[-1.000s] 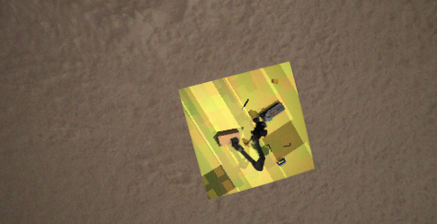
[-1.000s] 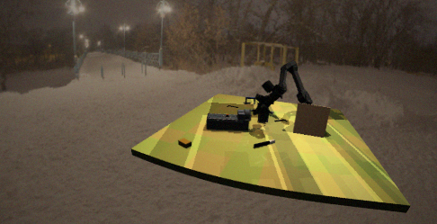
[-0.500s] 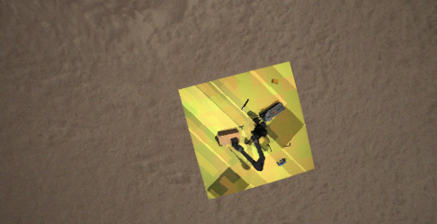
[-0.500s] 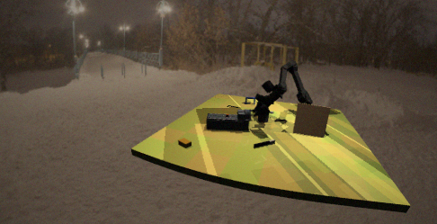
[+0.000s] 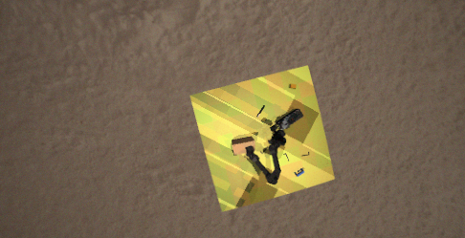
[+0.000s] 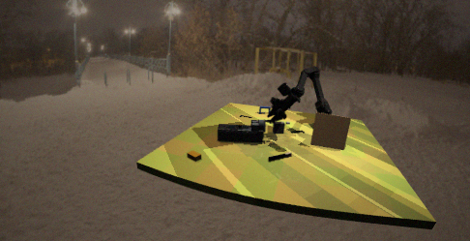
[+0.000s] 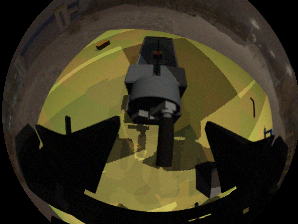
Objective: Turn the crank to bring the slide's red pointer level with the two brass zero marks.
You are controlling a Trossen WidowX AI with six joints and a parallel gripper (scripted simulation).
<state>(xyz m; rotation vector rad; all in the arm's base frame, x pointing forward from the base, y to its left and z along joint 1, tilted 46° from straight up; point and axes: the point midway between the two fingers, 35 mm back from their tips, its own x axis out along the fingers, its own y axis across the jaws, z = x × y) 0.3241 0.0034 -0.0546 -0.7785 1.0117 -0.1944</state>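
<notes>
Now: the crank handle 2 cm behind my gripper tip, 1 cm to the right of it and 1 cm below it. From my gripper tip the other things lie so: black stick (22 cm to the left, 12 cm below, 10 cm behind); red pointer (16 cm ahead, 4 cm to the left, 4 cm below); grey block (13 cm to the right, 9 cm below, 7 cm behind).
</notes>
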